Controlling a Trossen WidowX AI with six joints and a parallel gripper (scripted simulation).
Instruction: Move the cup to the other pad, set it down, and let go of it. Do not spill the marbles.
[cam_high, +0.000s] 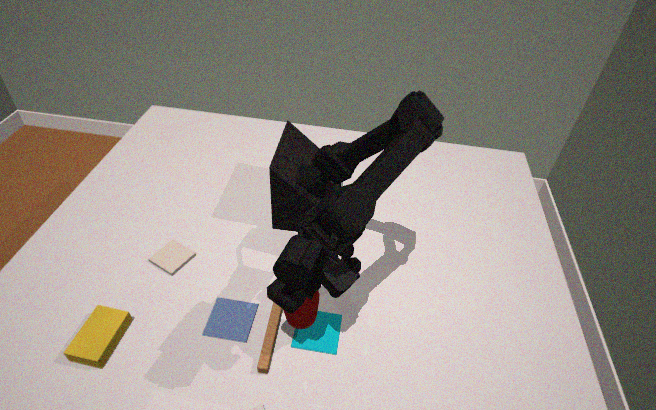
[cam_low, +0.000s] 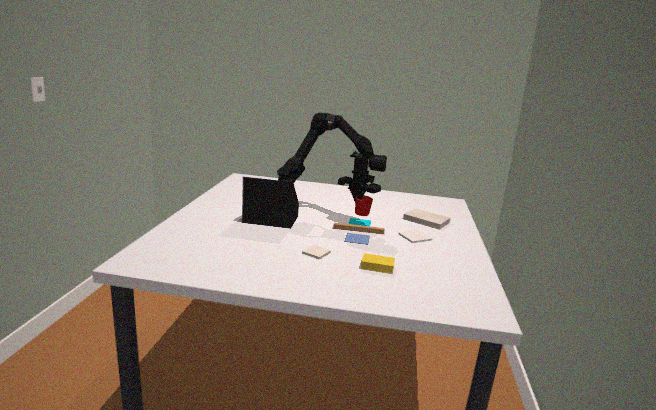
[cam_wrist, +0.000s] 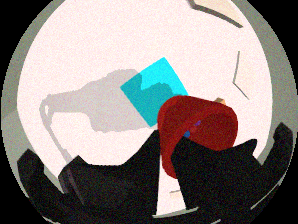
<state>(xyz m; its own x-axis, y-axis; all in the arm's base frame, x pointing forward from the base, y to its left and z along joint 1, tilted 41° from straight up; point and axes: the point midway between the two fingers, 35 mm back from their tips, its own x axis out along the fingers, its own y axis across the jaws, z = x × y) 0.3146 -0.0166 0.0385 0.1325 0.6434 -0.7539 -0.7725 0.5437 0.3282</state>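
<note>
The cyan pad is 2 cm ahead of my gripper tip, 2 cm to the left of it and 10 cm below it. Round my gripper tip: red cup (2 cm ahead, 2 cm to the right); then wooden bar (1 cm ahead, 8 cm to the right, 9 cm below); then blue marble (1 cm ahead, 4 cm to the right, 2 cm below).
</note>
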